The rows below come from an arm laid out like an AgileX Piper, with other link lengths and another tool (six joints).
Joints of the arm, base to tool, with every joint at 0 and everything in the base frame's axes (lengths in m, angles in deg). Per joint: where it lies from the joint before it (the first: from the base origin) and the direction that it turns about. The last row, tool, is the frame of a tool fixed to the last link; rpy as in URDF.
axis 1: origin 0 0 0.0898 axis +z
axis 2: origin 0 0 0 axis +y
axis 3: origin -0.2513 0 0.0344 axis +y
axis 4: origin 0.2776 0 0.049 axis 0.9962 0 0.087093
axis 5: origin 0 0 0 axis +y
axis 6: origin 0.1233 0 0.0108 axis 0.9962 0 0.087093
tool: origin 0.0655 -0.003 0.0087 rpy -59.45 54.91 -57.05
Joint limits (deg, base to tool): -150..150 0..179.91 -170..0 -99.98..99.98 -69.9..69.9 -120..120
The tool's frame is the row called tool.
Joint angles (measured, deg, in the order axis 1, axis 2, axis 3, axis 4, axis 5, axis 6), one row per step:
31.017, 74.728, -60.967, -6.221, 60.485, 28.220
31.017, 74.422, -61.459, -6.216, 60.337, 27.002
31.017, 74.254, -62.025, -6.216, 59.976, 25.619
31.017, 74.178, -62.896, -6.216, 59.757, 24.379
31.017, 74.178, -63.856, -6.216, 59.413, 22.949
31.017, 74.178, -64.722, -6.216, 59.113, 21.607
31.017, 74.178, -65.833, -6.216, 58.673, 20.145
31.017, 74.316, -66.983, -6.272, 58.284, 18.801
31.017, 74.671, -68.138, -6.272, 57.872, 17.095
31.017, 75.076, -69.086, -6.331, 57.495, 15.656
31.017, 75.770, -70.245, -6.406, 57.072, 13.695
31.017, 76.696, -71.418, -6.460, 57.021, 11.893
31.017, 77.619, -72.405, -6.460, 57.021, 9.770
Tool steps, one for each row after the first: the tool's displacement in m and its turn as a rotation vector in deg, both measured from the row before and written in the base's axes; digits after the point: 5 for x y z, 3 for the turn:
0.00156, 0.00102, 0.00492, 0.055, -0.936, 1.144
0.00238, 0.00155, 0.00493, 0.051, -1.093, 1.312
0.00287, 0.00182, 0.00620, 0.120, -1.151, 1.156
0.00341, 0.00217, 0.00659, 0.094, -1.307, 1.330
0.00296, 0.00189, 0.00601, 0.036, -1.191, 1.233
0.00379, 0.00243, 0.00789, 0.158, -1.554, 1.341
0.00389, 0.00230, 0.00738, 0.057, -1.452, 1.217
0.00411, 0.00264, 0.00623, -0.188, -1.340, 1.514
0.00367, 0.00217, 0.00455, -0.282, -1.085, 1.268
0.00470, 0.00278, 0.00431, -0.591, -1.175, 1.702
0.00423, 0.00247, 0.00225, -0.811, -0.637, 1.516
0.00366, 0.00231, 0.00085, -1.054, -0.475, 1.775

